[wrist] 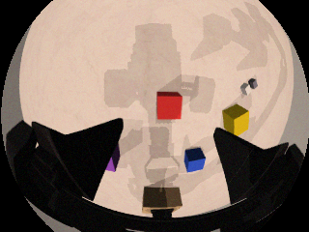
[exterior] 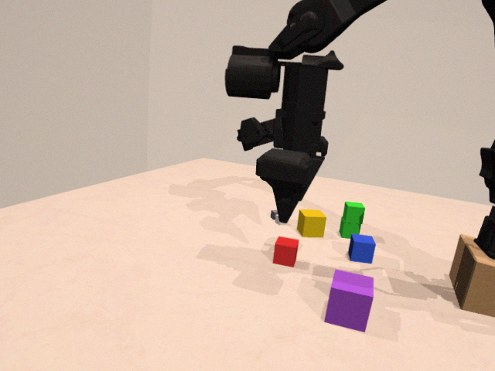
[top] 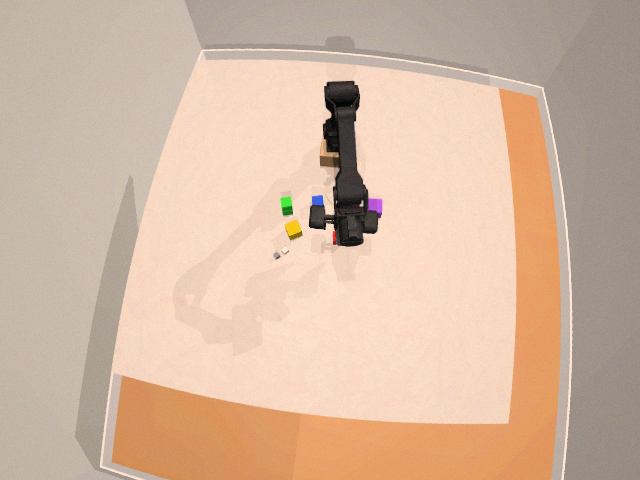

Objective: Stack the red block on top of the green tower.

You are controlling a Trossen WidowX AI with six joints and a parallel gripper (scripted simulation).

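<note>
The red block lies 10 mm to the right of my gripper tip and 70 mm below it. Also, from my gripper tip: purple block: 90 mm behind, 110 mm to the left, 60 mm below; then blue block: 120 mm behind, 70 mm to the right, 70 mm below; then yellow block: 30 mm behind, 140 mm to the right, 60 mm below.
</note>
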